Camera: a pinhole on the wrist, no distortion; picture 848 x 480 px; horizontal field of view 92.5 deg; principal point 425.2 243.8 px. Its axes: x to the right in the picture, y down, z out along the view. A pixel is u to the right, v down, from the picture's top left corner.
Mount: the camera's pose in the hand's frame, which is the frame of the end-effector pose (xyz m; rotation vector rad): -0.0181 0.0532 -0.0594 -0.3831 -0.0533 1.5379
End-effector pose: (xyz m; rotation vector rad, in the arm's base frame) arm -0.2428 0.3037 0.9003 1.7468 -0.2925 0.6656
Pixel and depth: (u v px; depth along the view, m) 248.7 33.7 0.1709
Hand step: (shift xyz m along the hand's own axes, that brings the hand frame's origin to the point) 0.0173 0.0174 0.1407
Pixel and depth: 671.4 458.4 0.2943
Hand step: -0.2397 0.2870 0.1379
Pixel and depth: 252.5 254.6 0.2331
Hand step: -0.0917 0.0047 0.1782
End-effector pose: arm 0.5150 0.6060 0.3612 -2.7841 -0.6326 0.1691
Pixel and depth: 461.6 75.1 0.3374
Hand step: 0.0265 0.1551 0.2900
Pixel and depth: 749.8 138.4 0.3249
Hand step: -0.0137 0.3762 0.2160
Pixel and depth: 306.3 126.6 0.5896
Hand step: -0.0221 0.0096 0.5766
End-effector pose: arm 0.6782 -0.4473 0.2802 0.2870 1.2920 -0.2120
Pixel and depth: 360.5 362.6 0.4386
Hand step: -0.2637 0.0745 0.3317
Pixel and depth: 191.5 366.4 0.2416
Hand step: -0.1600 -0.0335 0.1760
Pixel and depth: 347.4 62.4 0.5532
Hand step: 0.0648 0.0683 0.5499
